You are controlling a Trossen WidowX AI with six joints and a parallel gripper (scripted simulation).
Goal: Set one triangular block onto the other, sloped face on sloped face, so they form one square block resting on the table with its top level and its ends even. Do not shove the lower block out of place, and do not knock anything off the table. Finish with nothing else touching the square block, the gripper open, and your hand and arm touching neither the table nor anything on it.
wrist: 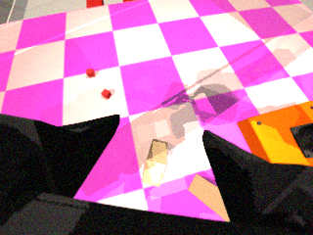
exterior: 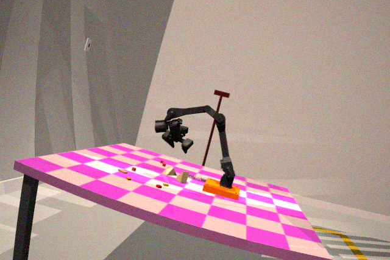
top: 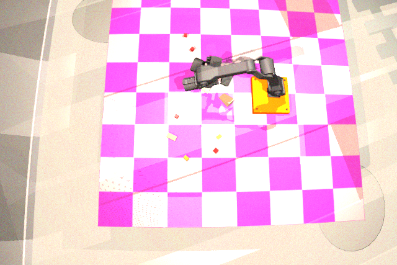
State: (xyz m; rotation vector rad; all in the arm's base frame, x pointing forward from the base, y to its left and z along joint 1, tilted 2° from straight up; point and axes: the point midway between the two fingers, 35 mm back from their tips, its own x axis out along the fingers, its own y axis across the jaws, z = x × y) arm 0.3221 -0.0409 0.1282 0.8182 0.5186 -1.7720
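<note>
Right now my gripper tip is 1 cm short of the triangular block, 4 cm to the right of it and 12 cm above it. Also, from my gripper tip: tan bar 18 cm ahead, 32 cm to the left, 14 cm below.
</note>
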